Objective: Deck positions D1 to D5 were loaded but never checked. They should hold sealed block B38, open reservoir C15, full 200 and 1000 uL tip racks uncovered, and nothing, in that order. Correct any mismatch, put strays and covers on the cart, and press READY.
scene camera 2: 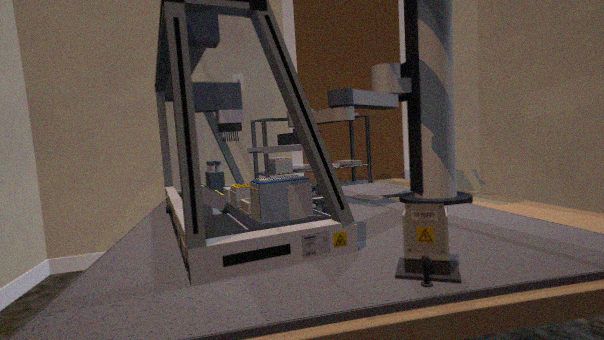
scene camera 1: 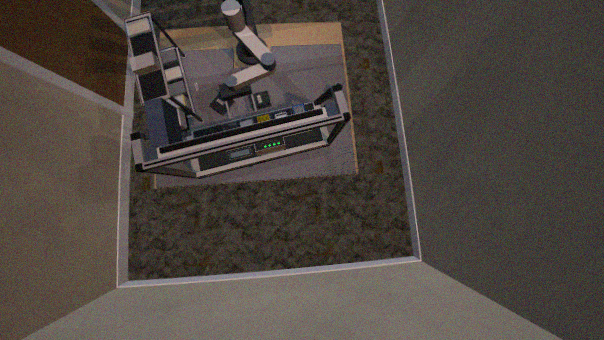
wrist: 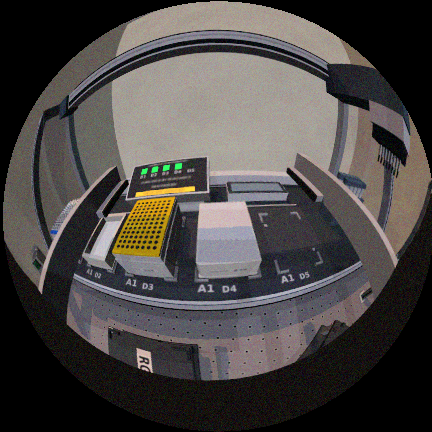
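Where they show: gripper, fingertip midpoint: (scene camera 2: 255, 150) (scene camera 1: 243, 115) (wrist: 205, 160); arm's base at its link origin: (scene camera 2: 434, 200).
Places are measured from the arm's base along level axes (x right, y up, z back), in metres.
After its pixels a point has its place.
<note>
My gripper (wrist: 205, 160) @[x 0.018, y 0.231, z -0.648 m] (scene camera 1: 241, 109) @[x 0.018, y 0.231, z -0.648 m] is open and empty, its fingers apart above the deck around D3 and D4. In the wrist view, a white open reservoir (wrist: 104, 242) @[x -0.211, y 0.086, z -0.637 m] sits at D2. A yellow-topped tip rack (wrist: 147, 227) @[x -0.079, y 0.131, z -0.659 m] (scene camera 1: 263, 118) @[x -0.086, y 0.132, z -0.632 m] (scene camera 2: 240, 186) sits at D3. A box with a plain, closed pale top (wrist: 227, 235) @[x 0.035, y 0.112, z -0.677 m] sits at D4; its small label is unreadable. D5 (wrist: 290, 237) @[x 0.153, y 0.070, z -0.717 m] shows bare corner marks. A blue-rimmed tip rack (scene camera 2: 282, 200) (wrist: 65, 215) is partly hidden behind the left finger in the wrist view. The status panel (wrist: 167, 175) @[x -0.111, y 0.138, z -0.810 m] shows green squares for D1 to D4 and a yellow bar.
A shelved cart (scene camera 2: 369, 150) @[x 0.527, y 0.184, z -0.024 m] stands beyond the deck. A dark block marked RG (wrist: 165, 352) @[x -0.025, y 0.063, z -0.491 m] (scene camera 1: 260, 99) @[x -0.060, y 0.065, z -0.455 m] and another dark item (scene camera 1: 218, 104) @[x 0.247, y 0.062, z -0.474 m] lie before the deck. A pipetting head (wrist: 390, 125) (scene camera 2: 230, 120) hangs to the right in the wrist view. The deck's frame arches overhead.
</note>
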